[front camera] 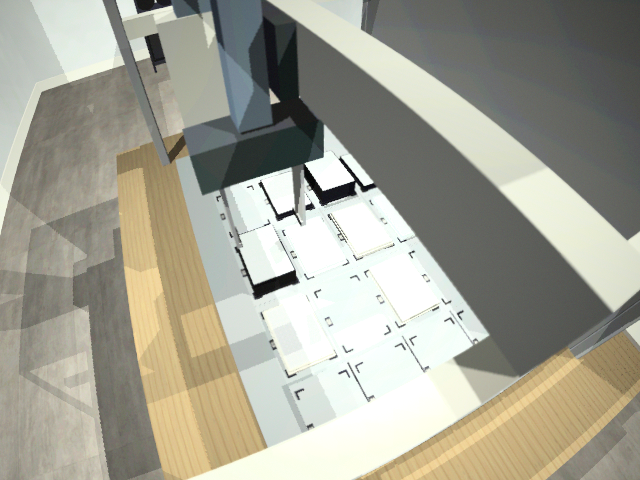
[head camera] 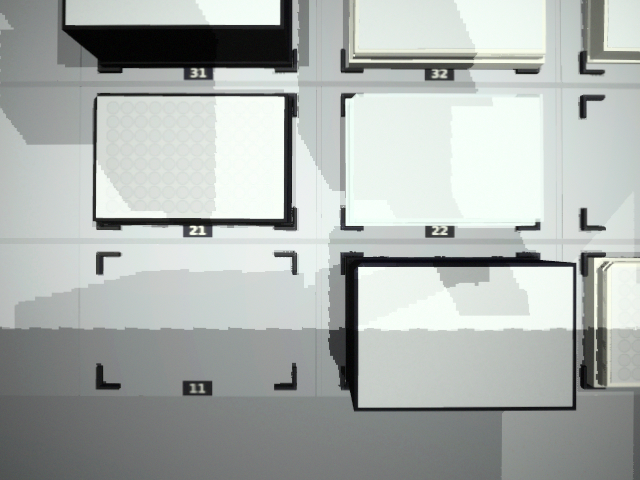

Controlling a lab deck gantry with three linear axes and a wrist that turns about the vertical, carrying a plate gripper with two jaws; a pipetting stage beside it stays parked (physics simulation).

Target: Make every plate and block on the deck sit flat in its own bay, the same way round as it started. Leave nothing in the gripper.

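Seen in the pictures: gripper, fingertip midpoint: (front camera: 268, 228); robot's base at its link origin: (front camera: 217, 198) (head camera: 103, 383).
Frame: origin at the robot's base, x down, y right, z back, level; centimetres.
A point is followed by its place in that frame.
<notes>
My gripper (front camera: 270, 235) @[x -16.0, y -5.2, z -27.6 cm] is open and empty, hanging above the deck near the black block. The black block (front camera: 266, 258) @[x -4.2, y -4.4, z -24.4 cm] (head camera: 465, 335) @[x -4.2, y -4.4, z -22.8 cm] is in bay 12. A black-edged plate (front camera: 280, 192) @[x -1.4, y -13.9, z -6.3 cm] (head camera: 191, 157) @[x -1.4, y -15.0, z -6.5 cm] is in bay 21 and a clear plate (front camera: 316, 245) @[x -1.4, y -15.1, z -23.6 cm] (head camera: 444, 160) @[x -1.4, y -14.8, z -22.6 cm] in bay 22. A tall black block (front camera: 330, 173) @[x -4.2, y -25.7, z -8.1 cm] (head camera: 175, 11) @[x -4.2, y -22.5, z -6.5 cm] is in bay 31. Cream plates show in bays 32, 13 and 33: plate 32 (front camera: 361, 227) @[x -1.6, y -25.5, z -23.4 cm] (head camera: 447, 25) @[x -1.6, y -23.4, z -22.8 cm], plate 13 (front camera: 297, 333) @[x -1.5, y -4.2, z -39.6 cm] (head camera: 628, 320) @[x -1.4, y -4.6, z -34.5 cm], plate 33 (front camera: 403, 286) @[x -1.6, y -25.8, z -39.4 cm] (head camera: 622, 25) @[x -1.5, y -23.6, z -34.2 cm]. All these look flat. Another black-edged plate (front camera: 357, 169) @[x -1.4, y -33.8, z -6.6 cm] is partly hidden.
Bay 11 (head camera: 196, 320) @[x 0.0, y -4.3, z -6.3 cm] shows bare corner brackets. Bay 23 (front camera: 354, 310) @[x 0.0, y -15.6, z -39.2 cm] also shows bare brackets. A large dark panel (front camera: 439, 170) and pale frame beam hide the deck's right side in the front view. A wooden border (front camera: 180, 258) @[x 1.0, y 12.1, z -12.9 cm] runs along the left.
</notes>
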